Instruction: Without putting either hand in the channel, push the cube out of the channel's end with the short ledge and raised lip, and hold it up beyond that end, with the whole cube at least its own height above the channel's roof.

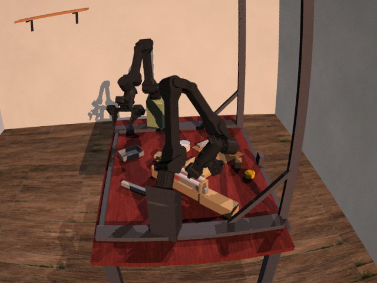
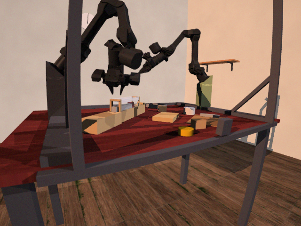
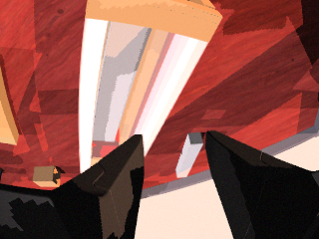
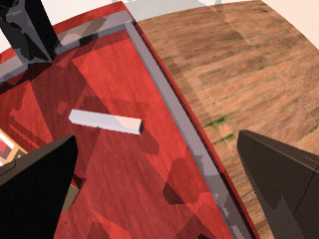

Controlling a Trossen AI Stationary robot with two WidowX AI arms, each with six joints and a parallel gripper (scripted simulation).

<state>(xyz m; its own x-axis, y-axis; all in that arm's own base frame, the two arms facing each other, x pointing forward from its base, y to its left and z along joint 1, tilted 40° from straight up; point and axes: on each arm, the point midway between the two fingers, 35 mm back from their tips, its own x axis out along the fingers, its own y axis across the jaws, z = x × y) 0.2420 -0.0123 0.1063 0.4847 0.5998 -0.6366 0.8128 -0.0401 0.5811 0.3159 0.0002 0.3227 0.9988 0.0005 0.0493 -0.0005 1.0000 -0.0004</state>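
Right now the channel is 80 mm below my left hand, 60 mm to the right of it and 30 mm ahead of it. The rest, counted from my left hand: yellow disc (280 mm behind, 130 mm to the right, 130 mm below); then grey tray (400 mm to the right, 280 mm ahead, 130 mm below); then flat tan block (230 mm to the right, 130 mm below, 50 mm behind).
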